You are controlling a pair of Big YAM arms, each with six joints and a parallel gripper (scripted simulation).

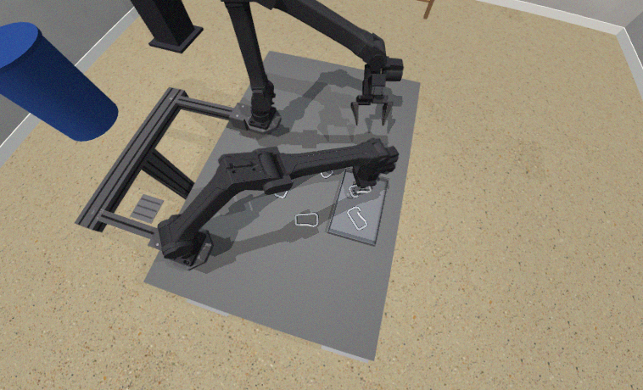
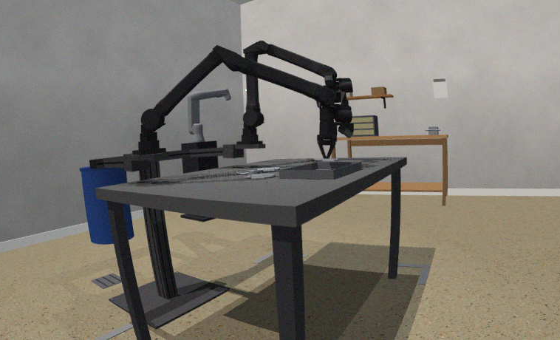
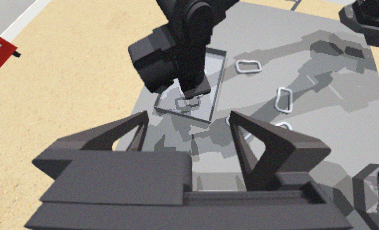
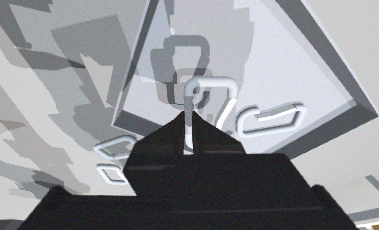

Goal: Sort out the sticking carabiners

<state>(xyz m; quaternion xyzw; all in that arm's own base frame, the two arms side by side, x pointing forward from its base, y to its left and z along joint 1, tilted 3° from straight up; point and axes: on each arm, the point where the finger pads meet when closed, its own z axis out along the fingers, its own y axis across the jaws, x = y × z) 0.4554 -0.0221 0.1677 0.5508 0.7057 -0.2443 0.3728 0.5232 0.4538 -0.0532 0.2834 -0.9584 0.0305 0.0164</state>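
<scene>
My right gripper is now 80 mm to the left of the grey tray, 40 mm above it and 30 mm short of it.
</scene>
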